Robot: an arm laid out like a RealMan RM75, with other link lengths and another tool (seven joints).
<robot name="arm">
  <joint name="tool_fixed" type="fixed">
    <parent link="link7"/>
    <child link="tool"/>
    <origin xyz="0.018 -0.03 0.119" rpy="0.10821 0 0.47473"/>
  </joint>
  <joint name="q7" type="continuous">
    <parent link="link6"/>
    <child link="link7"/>
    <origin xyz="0 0 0.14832"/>
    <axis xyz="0 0 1"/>
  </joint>
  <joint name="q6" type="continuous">
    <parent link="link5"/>
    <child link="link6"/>
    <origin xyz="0 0 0"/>
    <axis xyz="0 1 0"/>
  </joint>
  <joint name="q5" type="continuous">
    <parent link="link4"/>
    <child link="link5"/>
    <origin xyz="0 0 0.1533"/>
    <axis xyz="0 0 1"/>
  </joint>
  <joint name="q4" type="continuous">
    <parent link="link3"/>
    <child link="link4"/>
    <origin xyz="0 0 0"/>
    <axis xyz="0 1 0"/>
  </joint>
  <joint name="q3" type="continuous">
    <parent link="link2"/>
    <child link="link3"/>
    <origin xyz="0 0 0.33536"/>
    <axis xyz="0 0 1"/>
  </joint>
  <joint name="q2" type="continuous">
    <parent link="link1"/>
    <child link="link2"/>
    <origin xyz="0 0 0"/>
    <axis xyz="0 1 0"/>
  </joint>
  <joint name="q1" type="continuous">
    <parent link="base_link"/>
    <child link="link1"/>
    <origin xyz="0 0 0.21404"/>
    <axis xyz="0 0 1"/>
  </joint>
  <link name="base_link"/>
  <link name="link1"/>
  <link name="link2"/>
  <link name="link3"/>
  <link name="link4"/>
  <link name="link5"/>
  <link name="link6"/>
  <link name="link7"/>
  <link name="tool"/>
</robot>
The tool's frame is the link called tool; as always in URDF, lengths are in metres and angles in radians. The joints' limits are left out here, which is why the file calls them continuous.
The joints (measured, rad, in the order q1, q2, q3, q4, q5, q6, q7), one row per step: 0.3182, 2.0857, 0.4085, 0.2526, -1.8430, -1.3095, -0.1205; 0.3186, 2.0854, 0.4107, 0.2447, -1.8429, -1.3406, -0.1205; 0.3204, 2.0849, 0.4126, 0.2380, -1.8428, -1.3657, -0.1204; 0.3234, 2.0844, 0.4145, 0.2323, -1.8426, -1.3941, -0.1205; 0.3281, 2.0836, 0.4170, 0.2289, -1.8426, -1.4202, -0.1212; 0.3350, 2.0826, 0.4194, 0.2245, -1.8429, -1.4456, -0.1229; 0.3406, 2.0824, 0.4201, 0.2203, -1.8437, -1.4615, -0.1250; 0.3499, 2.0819, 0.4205, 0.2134, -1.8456, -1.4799, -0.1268; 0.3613, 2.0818, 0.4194, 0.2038, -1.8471, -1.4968, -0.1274; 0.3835, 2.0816, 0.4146, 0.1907, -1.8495, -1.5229, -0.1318; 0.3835, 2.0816, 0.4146, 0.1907, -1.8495, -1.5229, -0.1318; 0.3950, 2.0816, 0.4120, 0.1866, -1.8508, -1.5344, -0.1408; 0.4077, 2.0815, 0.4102, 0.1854, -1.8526, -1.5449, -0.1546; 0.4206, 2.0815, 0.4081, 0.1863, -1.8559, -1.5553, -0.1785; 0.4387, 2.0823, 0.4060, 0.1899, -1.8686, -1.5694, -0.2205; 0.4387, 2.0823, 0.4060, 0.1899, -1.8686, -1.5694, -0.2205
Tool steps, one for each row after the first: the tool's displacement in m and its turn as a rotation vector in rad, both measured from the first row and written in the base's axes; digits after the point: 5 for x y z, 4 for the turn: -0.00424, -0.00022, 0.00743, 0.0241, -0.0041, 0.0190; -0.00818, -0.00002, 0.01356, 0.0436, -0.0079, 0.0357; -0.01346, 0.00037, 0.02016, 0.0654, -0.0106, 0.0563; -0.01933, 0.00129, 0.02629, 0.0858, -0.0121, 0.0777; -0.02585, 0.00278, 0.03241, 0.1058, -0.0158, 0.1007; -0.03056, 0.00396, 0.03589, 0.1173, -0.0203, 0.1167; -0.03703, 0.00616, 0.03991, 0.1298, -0.0272, 0.1384; -0.04389, 0.00889, 0.04338, 0.1401, -0.0352, 0.1609; -0.05731, 0.01423, 0.04783, 0.1541, -0.0495, 0.2024; -0.05731, 0.01423, 0.04783, 0.1541, -0.0495, 0.2024; -0.06450, 0.01689, 0.04960, 0.1613, -0.0608, 0.2230; -0.07250, 0.01985, 0.05118, 0.1694, -0.0740, 0.2445; -0.08139, 0.02258, 0.05244, 0.1788, -0.0951, 0.2672; -0.09575, 0.02581, 0.05237, 0.1896, -0.1313, 0.3037; -0.09575, 0.02581, 0.05237, 0.1896, -0.1313, 0.3037
